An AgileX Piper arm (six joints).
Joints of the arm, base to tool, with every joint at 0 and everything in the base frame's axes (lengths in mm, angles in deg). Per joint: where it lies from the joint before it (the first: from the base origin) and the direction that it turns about. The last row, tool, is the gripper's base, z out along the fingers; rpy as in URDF.
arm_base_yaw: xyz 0 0 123 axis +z
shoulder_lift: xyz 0 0 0 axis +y
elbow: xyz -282.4 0 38.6 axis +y
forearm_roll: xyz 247.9 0 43.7 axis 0.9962 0 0.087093
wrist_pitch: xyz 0 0 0 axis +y
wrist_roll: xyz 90.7 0 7.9 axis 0.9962 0 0.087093
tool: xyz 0 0 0 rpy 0 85.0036 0
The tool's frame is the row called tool.
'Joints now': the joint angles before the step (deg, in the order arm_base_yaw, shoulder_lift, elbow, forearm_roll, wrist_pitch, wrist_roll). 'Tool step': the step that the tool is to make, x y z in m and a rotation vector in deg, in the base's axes. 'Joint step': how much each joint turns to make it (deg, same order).
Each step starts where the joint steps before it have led.
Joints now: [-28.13, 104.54, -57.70, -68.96, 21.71, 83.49]
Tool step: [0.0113, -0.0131, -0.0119, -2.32, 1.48, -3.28]
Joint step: [-0.01, 4.68, -3.63, -4.76, 3.78, 5.38]
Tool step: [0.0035, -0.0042, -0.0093, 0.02, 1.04, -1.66]
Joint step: [0.00, 2.27, -1.27, -0.22, 1.45, 1.13]
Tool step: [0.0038, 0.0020, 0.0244, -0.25, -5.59, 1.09]
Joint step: [-0.02, -3.23, -0.70, 0.24, -2.66, 0.91]
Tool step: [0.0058, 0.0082, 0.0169, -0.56, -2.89, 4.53]
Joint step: [0.76, -2.36, -0.25, 0.18, -3.39, -2.03]
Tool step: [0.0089, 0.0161, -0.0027, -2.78, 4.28, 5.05]
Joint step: [3.06, 0.40, 0.01, -0.09, 1.67, -4.93]
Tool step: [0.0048, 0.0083, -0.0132, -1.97, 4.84, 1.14]
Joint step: [2.13, 2.05, -0.01, -0.73, 3.43, -1.71]
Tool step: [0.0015, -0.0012, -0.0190, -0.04, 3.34, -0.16]
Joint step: [0.17, 2.91, 0.00, -0.99, 1.11, 0.26]
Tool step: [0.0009, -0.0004, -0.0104, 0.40, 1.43, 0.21]
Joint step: [-0.01, 1.56, 0.00, -0.39, -0.06, 0.14]
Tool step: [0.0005, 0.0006, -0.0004, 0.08, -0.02, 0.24]
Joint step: [0.07, 0.06, 0.00, -0.06, -0.18, 0.00]
